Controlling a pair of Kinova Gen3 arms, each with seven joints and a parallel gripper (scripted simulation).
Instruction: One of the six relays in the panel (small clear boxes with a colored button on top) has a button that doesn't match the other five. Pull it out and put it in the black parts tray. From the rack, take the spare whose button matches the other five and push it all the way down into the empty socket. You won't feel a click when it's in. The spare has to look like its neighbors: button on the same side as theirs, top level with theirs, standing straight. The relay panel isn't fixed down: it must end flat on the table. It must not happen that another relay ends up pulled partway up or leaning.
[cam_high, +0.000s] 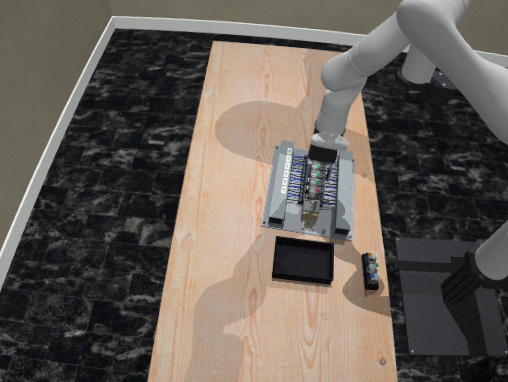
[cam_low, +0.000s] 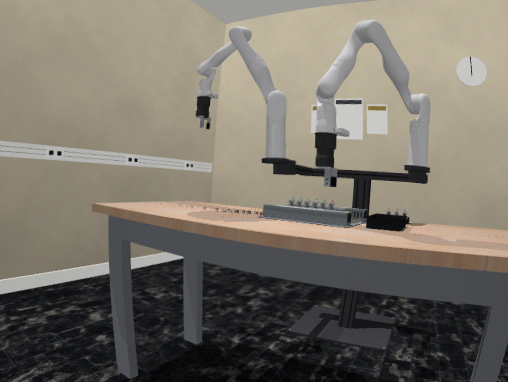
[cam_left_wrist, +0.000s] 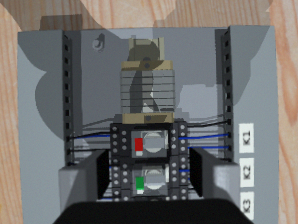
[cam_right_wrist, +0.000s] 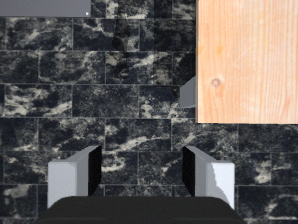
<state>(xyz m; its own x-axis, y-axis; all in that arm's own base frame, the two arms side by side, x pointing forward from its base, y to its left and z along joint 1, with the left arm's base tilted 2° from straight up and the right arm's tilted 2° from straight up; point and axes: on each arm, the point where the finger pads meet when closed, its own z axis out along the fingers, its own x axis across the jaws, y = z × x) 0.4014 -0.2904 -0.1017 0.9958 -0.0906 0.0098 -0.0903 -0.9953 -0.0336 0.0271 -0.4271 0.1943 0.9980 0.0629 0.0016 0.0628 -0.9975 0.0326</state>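
Observation:
Now: the relay panel 1 cm behind my left hand, 4 cm to the right of it and 11 cm below it. Round my left hand: spare rack 14 cm behind, 25 cm to the left, 12 cm below; then black parts tray 5 cm ahead, 21 cm to the left, 12 cm below.

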